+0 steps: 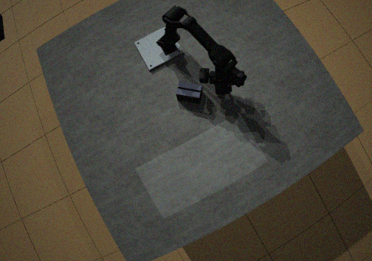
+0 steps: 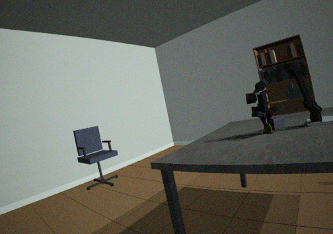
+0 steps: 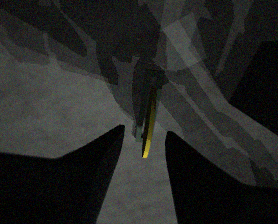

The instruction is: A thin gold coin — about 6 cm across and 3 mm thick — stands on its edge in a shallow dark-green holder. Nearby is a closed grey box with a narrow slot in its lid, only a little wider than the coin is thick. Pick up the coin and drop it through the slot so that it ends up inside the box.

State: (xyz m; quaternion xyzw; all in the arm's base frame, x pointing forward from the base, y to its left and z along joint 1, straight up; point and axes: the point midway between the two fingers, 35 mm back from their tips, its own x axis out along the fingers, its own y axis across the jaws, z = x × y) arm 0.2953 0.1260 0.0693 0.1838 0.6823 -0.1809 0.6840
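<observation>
My gripper tip is 20 mm above the gold coin.
</observation>
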